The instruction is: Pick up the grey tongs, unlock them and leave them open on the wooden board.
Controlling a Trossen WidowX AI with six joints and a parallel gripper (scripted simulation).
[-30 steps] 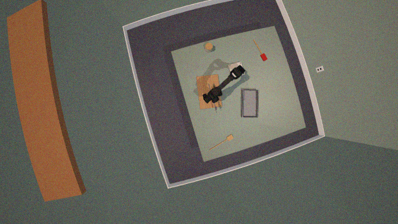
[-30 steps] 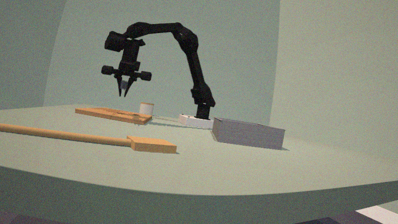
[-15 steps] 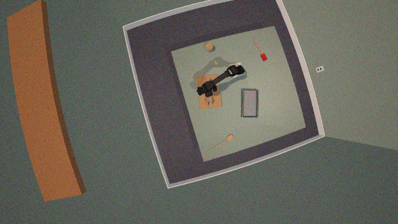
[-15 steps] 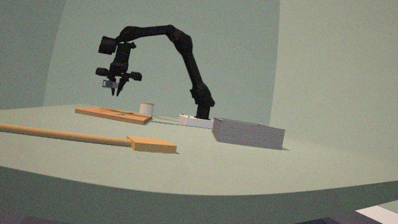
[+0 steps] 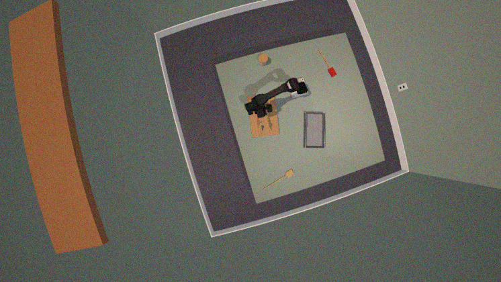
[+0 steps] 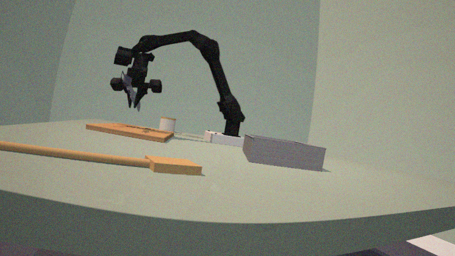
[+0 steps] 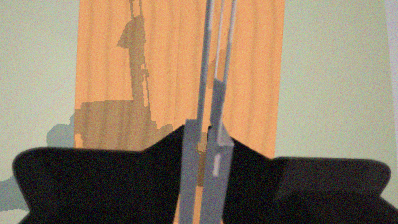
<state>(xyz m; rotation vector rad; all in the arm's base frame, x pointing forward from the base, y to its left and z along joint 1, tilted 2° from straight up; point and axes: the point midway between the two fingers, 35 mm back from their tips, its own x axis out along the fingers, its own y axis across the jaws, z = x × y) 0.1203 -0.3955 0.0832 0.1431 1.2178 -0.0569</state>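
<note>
The wooden board lies 70 mm below my gripper tip and 30 mm to the left of it. The rest, counted from my gripper tip: yellow lock piece (60 mm ahead, 60 mm above, 10 mm to the right); then grey roasting tin (430 mm to the left, 240 mm ahead, 50 mm below); then small cork-coloured cylinder (470 mm behind, 150 mm to the left, 50 mm below).
</note>
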